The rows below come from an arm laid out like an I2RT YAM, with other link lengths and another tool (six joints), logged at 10 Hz.
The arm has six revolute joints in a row. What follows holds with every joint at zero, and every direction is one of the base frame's. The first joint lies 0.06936 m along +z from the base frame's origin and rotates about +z. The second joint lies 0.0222 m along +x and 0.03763 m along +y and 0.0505 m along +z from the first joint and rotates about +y. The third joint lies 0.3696 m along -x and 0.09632 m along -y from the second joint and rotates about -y. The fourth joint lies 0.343 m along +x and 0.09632 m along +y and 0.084 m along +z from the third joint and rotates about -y. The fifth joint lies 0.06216 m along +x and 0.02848 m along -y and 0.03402 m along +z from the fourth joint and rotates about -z. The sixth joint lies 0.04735 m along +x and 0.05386 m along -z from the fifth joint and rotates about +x. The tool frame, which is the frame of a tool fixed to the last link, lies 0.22 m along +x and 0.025 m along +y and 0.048 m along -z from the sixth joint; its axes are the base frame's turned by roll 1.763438, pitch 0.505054 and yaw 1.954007 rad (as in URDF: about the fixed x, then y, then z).
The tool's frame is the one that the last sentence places.
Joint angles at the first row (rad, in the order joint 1, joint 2, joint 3, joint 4, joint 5, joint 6):
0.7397, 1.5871, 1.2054, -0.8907, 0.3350, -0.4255
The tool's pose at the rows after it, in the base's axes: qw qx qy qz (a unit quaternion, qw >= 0); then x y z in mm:
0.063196, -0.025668, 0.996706, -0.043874, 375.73, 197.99, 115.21
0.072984, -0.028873, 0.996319, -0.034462, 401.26, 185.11, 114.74
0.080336, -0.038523, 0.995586, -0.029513, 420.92, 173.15, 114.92
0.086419, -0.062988, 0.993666, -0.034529, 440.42, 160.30, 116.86
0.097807, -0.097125, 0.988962, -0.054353, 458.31, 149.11, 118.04
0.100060, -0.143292, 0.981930, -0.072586, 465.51, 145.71, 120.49
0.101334, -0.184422, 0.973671, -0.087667, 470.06, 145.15, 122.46
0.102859, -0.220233, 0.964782, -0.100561, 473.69, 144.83, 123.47
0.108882, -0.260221, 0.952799, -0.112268, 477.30, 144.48, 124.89
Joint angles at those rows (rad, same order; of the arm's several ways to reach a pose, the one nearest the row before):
0.6694, 1.6039, 1.2151, -0.8466, 0.3302, -0.4872
0.6001, 1.6088, 1.2163, -0.7934, 0.2990, -0.5622
0.5447, 1.6126, 1.2178, -0.7543, 0.2692, -0.6350
0.4960, 1.6224, 1.2286, -0.7270, 0.2440, -0.7337
0.4709, 1.6326, 1.2303, -0.6921, 0.2482, -0.8406
0.4651, 1.6344, 1.2320, -0.6826, 0.2419, -0.9478
0.4652, 1.6344, 1.2316, -0.6760, 0.2357, -1.0380
0.4652, 1.6327, 1.2271, -0.6670, 0.2296, -1.1172
0.4625, 1.6209, 1.2103, -0.6455, 0.2172, -1.2086

